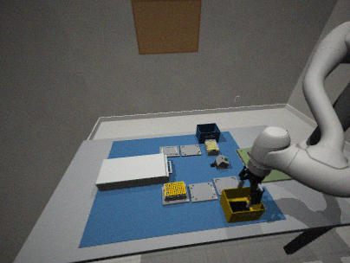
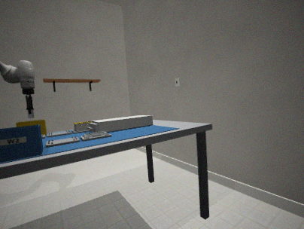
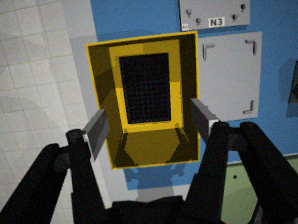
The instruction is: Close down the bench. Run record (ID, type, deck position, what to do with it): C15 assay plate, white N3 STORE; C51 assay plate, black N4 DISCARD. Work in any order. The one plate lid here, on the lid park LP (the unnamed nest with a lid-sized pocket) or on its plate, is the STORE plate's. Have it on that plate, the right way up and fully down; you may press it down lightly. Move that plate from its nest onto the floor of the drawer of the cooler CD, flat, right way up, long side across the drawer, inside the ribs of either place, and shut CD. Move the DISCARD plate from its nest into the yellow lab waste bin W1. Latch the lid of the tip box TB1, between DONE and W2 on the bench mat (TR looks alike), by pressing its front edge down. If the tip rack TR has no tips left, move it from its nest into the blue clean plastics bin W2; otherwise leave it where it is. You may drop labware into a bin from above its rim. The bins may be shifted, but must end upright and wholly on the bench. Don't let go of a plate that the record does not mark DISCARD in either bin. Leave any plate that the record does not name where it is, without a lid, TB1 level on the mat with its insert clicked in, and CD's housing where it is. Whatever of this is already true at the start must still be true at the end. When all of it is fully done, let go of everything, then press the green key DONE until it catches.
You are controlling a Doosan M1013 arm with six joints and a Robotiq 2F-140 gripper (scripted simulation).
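Now: hand 20 mm short of the DONE key box, 320 mm to the left of it and 110 mm above it. Also, from my hand: yellow waste bin W1 (130 mm below); black plate (150 mm below); grey nest N3 (200 mm ahead, 100 mm to the right, 160 mm below).
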